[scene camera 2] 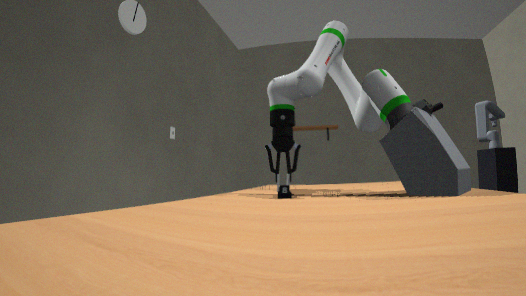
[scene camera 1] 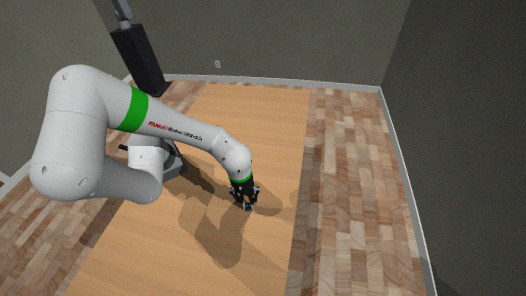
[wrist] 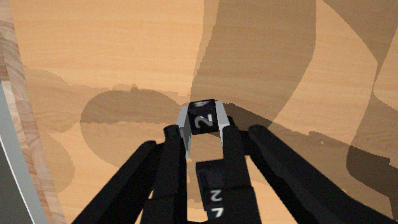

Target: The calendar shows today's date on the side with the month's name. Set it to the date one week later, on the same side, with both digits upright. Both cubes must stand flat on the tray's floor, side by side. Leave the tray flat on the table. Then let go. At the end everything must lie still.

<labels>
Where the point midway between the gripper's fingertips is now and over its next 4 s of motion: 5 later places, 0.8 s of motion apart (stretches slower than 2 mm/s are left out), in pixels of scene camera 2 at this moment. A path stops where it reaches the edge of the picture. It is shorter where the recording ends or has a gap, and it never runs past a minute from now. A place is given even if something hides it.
My gripper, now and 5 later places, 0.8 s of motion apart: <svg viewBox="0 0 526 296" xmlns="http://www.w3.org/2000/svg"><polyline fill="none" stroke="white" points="283,191 283,185 283,165 283,160 282,160 283,158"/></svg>
</labels>
